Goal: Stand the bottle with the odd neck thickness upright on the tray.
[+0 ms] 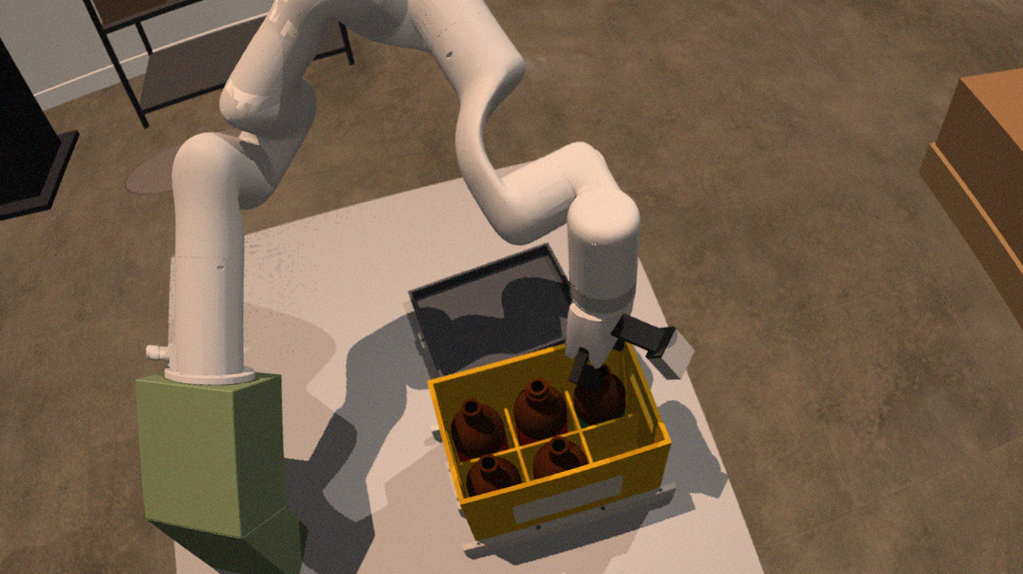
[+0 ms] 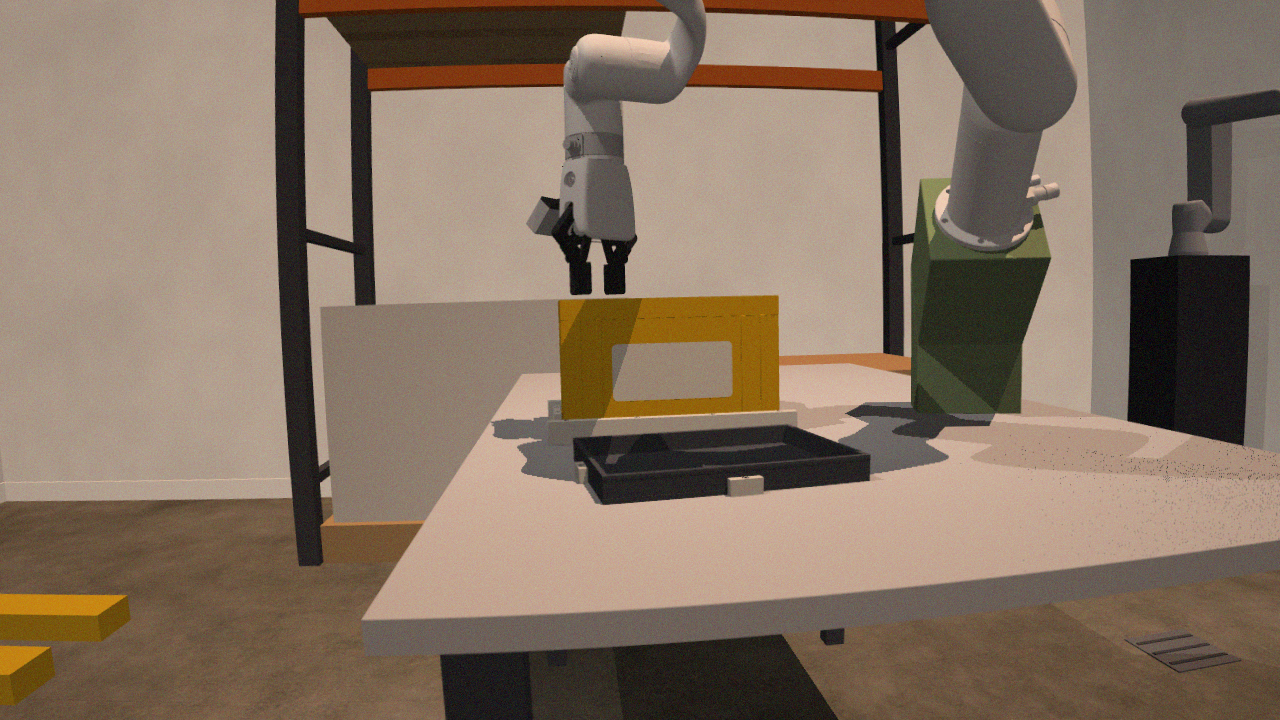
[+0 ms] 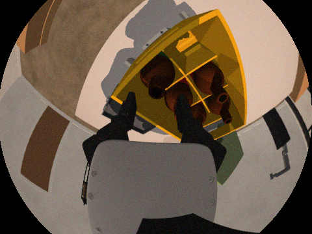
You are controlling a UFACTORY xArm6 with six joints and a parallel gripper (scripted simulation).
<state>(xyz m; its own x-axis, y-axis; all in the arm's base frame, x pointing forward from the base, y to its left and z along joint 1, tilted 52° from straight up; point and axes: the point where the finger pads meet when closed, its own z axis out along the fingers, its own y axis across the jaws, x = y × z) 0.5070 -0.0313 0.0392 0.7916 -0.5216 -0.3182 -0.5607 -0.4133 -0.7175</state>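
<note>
Right now the glass bottle is 110 mm below my hand, 80 mm behind it and 10 mm to the right of it. Also, from my hand: yellow crate: 110 mm below, 80 mm behind, 60 mm to the right; then dark tray: 220 mm to the left, 190 mm below, 130 mm behind.
</note>
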